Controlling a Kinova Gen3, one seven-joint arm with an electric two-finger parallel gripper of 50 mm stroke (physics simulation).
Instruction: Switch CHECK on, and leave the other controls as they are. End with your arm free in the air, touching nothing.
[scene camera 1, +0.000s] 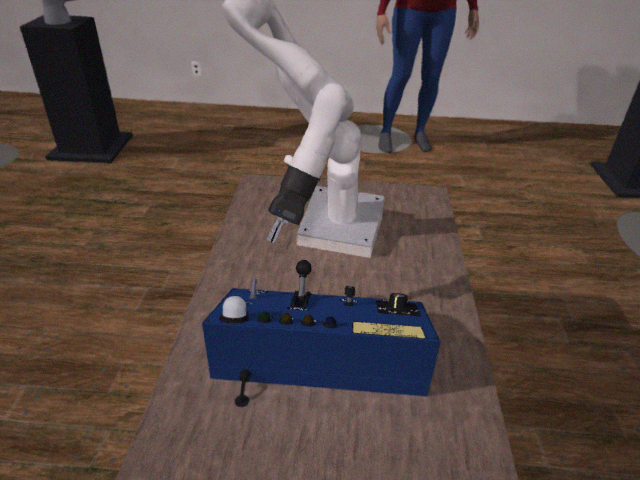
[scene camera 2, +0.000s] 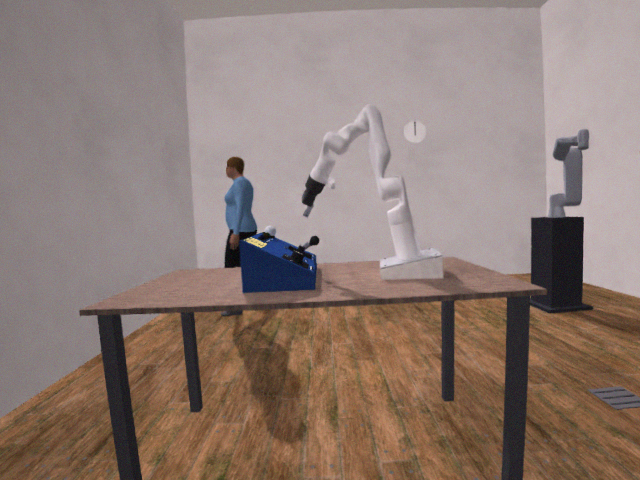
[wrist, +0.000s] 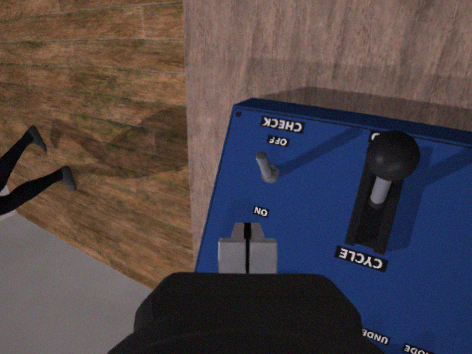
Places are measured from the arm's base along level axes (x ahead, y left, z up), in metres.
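Where they show: gripper, fingertip midpoint: (scene camera 1: 270, 241) (scene camera 2: 305, 216) (wrist: 247, 239); arm's base, origin of the base link: (scene camera 1: 342, 214) (scene camera 2: 408, 257).
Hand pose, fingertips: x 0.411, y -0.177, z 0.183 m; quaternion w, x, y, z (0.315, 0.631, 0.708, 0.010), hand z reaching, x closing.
Observation:
Each offset is from my fingertips to the top centre of the thing. "spot": to the spot under its first point.
The CHECK toggle {dz -0.120, dx +0.010, dy -0.045 m} (scene camera 1: 253, 288) (wrist: 269, 172) is a small grey lever at one end of the sloped blue control box (scene camera 1: 320, 361) (scene camera 2: 273, 273) (wrist: 310, 240). In the wrist view its tip leans toward the OFF label {spot: dz -0.175, dx -0.008, dy -0.044 m} (wrist: 278, 141), away from the ON label {spot: dz -0.137, dx +0.069, dy -0.048 m} (wrist: 260, 211). My gripper (scene camera 1: 272, 239) (scene camera 2: 307, 212) (wrist: 247, 239) is shut and empty, in the air above the box. In the wrist view its fingertips appear just below the ON label, on the far side of it from the toggle. The toggle cannot be made out in scene camera 2.
A tall black-ball lever {dz -0.085, dx -0.035, dy +0.077 m} (scene camera 1: 303, 268) (scene camera 2: 313, 240) (wrist: 393, 156) stands beside the toggle, its ball toward the HOLD end. The box also bears a MODE switch {dz -0.112, dx +0.031, dy +0.194 m} (scene camera 1: 349, 294), a dial {dz -0.118, dx +0.035, dy +0.314 m} (scene camera 1: 398, 301), a white dome {spot: dz -0.046, dx +0.183, dy -0.057 m} (scene camera 1: 234, 308) and several small coloured domes. A short black stick {spot: dz -0.220, dx +0.251, dy -0.040 m} (scene camera 1: 242, 387) stands before it.

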